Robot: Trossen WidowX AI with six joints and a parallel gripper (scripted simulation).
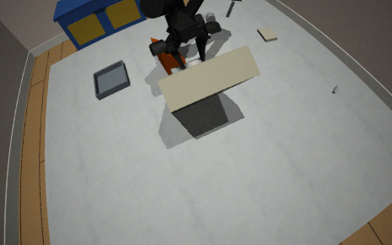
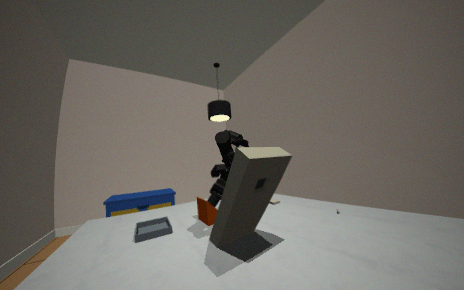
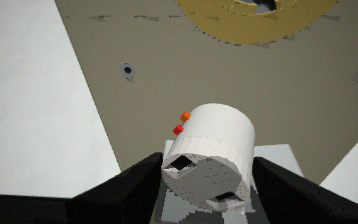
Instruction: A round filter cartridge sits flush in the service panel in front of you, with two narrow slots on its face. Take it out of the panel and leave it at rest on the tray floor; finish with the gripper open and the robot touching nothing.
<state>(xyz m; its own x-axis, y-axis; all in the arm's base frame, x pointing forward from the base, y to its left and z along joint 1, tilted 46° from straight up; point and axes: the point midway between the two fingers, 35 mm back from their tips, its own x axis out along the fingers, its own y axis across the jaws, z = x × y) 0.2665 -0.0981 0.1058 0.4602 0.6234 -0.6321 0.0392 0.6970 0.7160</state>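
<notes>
Right now my gripper tip is 50 mm short of the tan service panel, 20 mm to the left of it and 20 mm above it. Also, from my gripper tip: round filter cartridge (right at my gripper tip); then tray (340 mm behind, 290 mm to the right, 190 mm below); then tan flat block (220 mm behind, 440 mm to the left, 200 mm below).
</notes>
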